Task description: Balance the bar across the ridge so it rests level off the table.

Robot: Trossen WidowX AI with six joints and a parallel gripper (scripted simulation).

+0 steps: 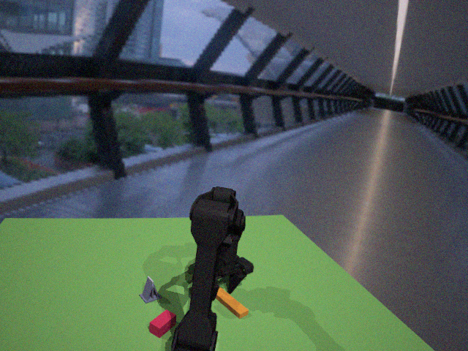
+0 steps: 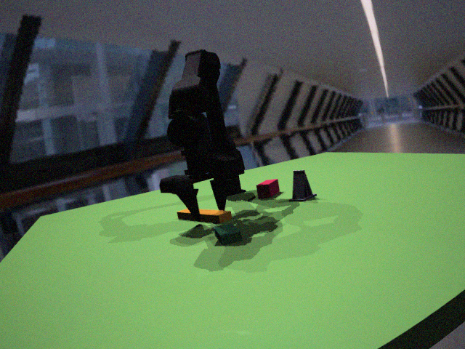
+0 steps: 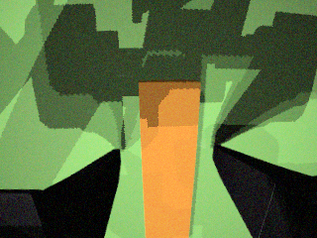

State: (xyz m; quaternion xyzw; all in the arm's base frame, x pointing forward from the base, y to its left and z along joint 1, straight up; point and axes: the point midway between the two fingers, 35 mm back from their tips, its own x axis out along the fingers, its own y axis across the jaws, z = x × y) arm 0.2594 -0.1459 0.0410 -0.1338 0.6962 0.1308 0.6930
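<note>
My gripper tip is now 30 mm past the orange bar and 10 mm to the left of it. From my gripper tip the other things lie so: red block (100 mm behind, 190 mm to the left, 10 mm above); then teal block (170 mm ahead, 20 mm to the right).
</note>
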